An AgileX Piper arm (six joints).
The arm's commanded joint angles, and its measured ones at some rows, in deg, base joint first. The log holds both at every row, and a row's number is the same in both.
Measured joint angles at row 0:
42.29 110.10 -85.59 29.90 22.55 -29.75
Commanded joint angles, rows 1 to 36:
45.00 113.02 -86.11 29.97 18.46 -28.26
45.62 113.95 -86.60 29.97 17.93 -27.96
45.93 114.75 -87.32 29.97 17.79 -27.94
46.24 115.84 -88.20 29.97 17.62 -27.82
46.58 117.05 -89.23 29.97 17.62 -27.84
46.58 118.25 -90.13 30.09 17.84 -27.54
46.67 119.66 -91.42 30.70 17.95 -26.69
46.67 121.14 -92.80 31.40 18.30 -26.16
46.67 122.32 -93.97 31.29 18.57 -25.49
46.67 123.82 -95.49 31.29 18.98 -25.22
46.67 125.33 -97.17 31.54 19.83 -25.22
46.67 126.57 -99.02 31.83 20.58 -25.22
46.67 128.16 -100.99 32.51 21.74 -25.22
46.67 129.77 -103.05 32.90 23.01 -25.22
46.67 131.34 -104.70 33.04 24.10 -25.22
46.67 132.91 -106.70 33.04 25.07 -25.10
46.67 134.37 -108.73 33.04 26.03 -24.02
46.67 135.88 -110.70 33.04 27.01 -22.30
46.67 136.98 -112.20 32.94 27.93 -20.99
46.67 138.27 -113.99 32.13 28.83 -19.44
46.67 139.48 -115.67 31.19 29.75 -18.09
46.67 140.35 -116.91 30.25 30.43 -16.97
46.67 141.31 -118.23 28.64 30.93 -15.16
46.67 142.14 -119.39 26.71 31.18 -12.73
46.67 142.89 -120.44 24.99 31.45 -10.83
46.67 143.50 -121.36 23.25 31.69 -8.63
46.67 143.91 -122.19 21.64 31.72 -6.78
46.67 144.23 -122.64 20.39 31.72 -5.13
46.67 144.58 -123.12 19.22 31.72 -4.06
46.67 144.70 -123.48 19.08 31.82 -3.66
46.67 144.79 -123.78 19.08 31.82 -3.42
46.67 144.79 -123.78 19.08 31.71 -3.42
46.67 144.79 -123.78 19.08 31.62 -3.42
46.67 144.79 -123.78 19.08 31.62 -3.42
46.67 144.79 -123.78 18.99 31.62 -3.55
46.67 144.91 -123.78 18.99 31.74 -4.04
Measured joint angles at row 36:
46.55 144.96 -123.13 19.79 31.81 -3.82
